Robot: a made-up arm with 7 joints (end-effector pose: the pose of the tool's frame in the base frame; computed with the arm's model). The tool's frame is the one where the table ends.
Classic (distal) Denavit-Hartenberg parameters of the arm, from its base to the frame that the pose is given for. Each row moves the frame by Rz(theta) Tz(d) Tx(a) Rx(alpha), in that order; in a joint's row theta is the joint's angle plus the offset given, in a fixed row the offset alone. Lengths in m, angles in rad.
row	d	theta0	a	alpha
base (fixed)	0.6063	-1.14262	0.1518	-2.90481
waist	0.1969	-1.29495	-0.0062	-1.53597
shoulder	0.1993	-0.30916	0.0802	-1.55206
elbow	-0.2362	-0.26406	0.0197	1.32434
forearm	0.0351	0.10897	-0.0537	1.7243
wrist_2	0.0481	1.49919	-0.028	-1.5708
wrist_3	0.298	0	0.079	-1.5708
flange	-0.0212	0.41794	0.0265	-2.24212
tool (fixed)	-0.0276	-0.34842	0	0
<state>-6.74 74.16 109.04 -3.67 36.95 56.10 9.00</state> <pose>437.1 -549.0 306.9 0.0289 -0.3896 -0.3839 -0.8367</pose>
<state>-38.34 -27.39 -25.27 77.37 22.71 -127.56 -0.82</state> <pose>154.8 -372.1 -185.4 0.9266 -0.2805 -0.0523 0.2450</pose>
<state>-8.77 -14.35 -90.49 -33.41 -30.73 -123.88 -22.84</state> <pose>53.9 80.4 245.4 0.6266 0.3186 0.7081 -0.0667</pose>
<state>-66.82 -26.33 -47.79 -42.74 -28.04 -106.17 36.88</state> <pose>-12.3 -313.5 377.4 0.6993 -0.4887 0.4976 0.1567</pose>
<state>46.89 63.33 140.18 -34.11 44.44 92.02 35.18</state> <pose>-99.6 -492.9 260.2 0.7460 0.4879 0.2039 0.4048</pose>
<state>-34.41 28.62 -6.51 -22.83 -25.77 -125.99 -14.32</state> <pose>73.0 -361.4 73.0 0.6709 -0.3002 0.3637 0.5722</pose>
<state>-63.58 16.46 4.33 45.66 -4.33 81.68 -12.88</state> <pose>395.8 -350.9 -28.7 0.2859 -0.3514 -0.1531 -0.8783</pose>
